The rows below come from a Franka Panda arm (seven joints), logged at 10 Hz.
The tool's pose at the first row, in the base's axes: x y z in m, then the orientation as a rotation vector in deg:
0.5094, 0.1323, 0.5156, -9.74, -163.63, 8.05
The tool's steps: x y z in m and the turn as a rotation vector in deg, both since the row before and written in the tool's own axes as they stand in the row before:
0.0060, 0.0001, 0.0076, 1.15, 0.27, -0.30
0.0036, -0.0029, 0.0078, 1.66, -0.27, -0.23
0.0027, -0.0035, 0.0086, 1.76, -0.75, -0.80
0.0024, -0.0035, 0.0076, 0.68, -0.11, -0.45
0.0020, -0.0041, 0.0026, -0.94, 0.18, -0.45
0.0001, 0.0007, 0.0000, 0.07, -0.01, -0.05
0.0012, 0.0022, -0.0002, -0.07, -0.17, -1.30
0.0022, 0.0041, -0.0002, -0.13, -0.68, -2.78
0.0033, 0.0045, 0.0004, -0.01, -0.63, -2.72
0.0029, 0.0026, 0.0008, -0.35, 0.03, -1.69
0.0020, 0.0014, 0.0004, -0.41, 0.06, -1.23
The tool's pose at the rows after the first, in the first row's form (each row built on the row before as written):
0.5016, 0.1326, 0.5099, -9.08, -163.23, 9.59
0.4957, 0.1294, 0.5038, -8.40, -163.28, 11.94
0.4904, 0.1252, 0.4969, -6.85, -163.76, 14.38
0.4858, 0.1208, 0.4909, -6.06, -163.75, 15.27
0.4830, 0.1165, 0.4897, -5.62, -163.71, 13.82
0.4829, 0.1172, 0.4896, -5.53, -163.71, 13.91
0.4819, 0.1195, 0.4897, -3.67, -163.85, 13.57
0.4799, 0.1237, 0.4898, 0.36, -164.40, 12.89
0.4765, 0.1281, 0.4896, 4.34, -164.80, 12.38
0.4733, 0.1305, 0.4892, 6.70, -164.62, 11.55
0.4711, 0.1317, 0.4892, 8.38, -164.44, 10.72

